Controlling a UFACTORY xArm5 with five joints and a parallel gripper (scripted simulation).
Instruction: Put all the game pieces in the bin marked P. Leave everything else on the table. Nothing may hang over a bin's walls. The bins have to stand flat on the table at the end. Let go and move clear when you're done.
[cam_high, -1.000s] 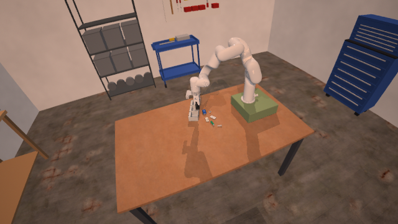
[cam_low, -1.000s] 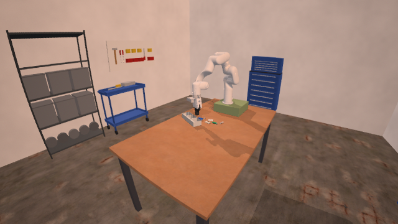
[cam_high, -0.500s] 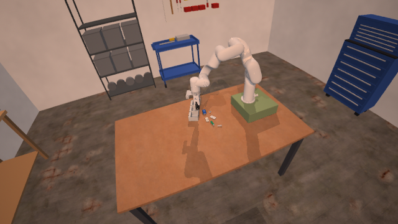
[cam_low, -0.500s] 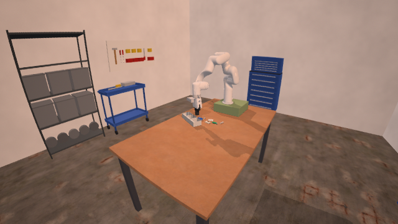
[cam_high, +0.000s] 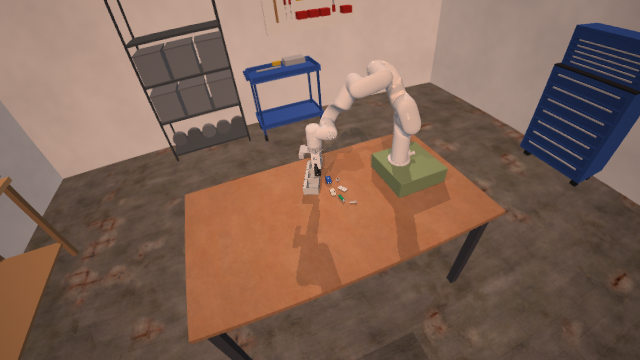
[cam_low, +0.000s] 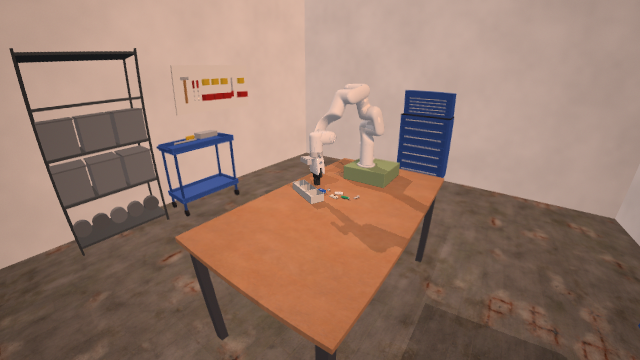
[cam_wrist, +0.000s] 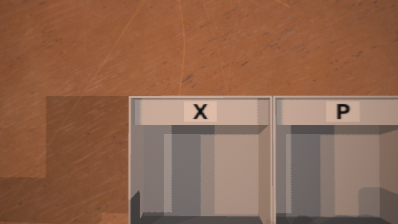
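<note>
Right now my hand is 9 cm to the right of the cream domino, 9 cm above it and 5 cm past it. From my hand the other things lie so: hex nut: 11 cm behind, 9 cm below, 1 cm to the left; bin marked P: 7 cm below, 6 cm to the right, 1 cm ahead; blue block battery: 9 cm below, 6 cm behind.
</note>
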